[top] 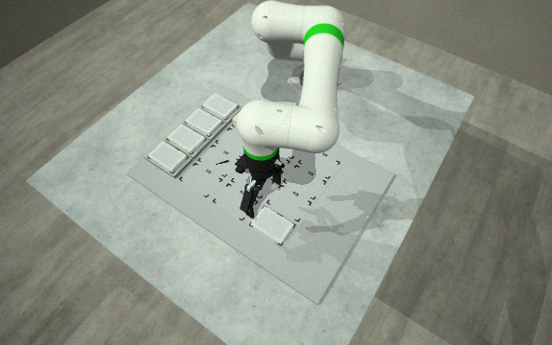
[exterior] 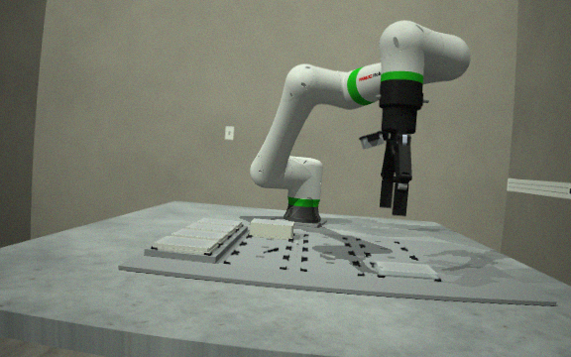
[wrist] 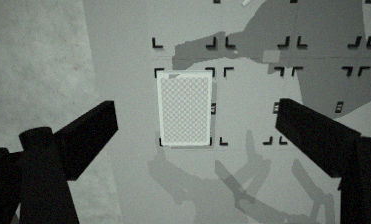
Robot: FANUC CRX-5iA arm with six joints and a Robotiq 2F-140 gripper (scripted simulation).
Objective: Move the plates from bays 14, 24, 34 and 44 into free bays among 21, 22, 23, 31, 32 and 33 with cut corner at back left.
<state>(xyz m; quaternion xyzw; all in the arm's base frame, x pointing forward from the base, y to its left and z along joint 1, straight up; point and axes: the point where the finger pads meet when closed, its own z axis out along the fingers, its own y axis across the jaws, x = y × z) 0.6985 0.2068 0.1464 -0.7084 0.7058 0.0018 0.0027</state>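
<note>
Right now my hand is 27 cm to the left of the thin black stick, 14 cm above it and 9 cm past it. Also, from my hand: sealed deep-well block: 31 cm behind, 29 cm to the right, 12 cm below; then plate: 14 cm below, 4 cm to the left, 1 cm ahead; then white tip: 14 cm below, 13 cm to the right, 9 cm behind.
</note>
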